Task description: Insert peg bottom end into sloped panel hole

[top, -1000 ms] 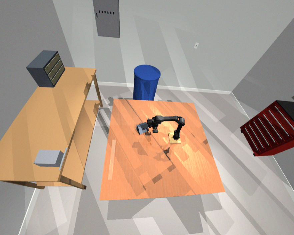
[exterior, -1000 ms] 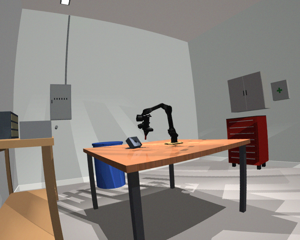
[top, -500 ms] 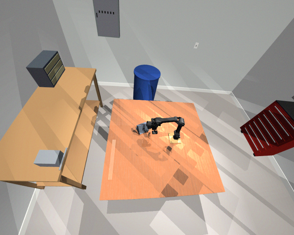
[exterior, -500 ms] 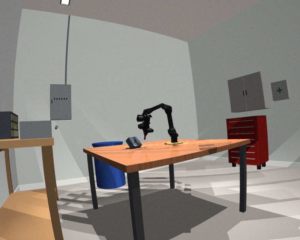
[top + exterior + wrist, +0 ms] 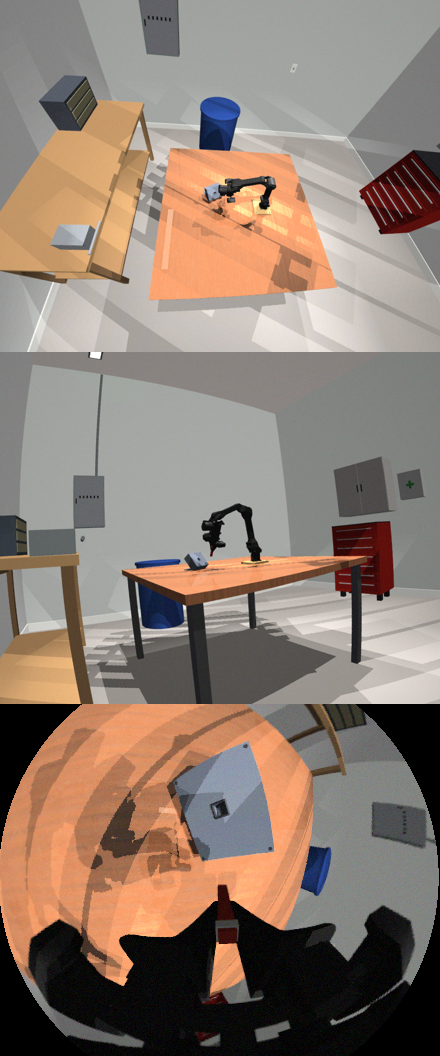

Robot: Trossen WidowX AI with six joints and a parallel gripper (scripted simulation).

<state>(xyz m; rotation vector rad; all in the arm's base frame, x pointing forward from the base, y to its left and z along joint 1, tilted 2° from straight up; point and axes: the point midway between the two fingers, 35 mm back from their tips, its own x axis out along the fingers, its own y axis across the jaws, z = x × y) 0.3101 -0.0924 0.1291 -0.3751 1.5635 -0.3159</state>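
My gripper tip is now 110 mm short of the panel, 40 mm to the left of it and 60 mm above it. Round my gripper tip: red peg: 10 mm to the left, 20 mm above.
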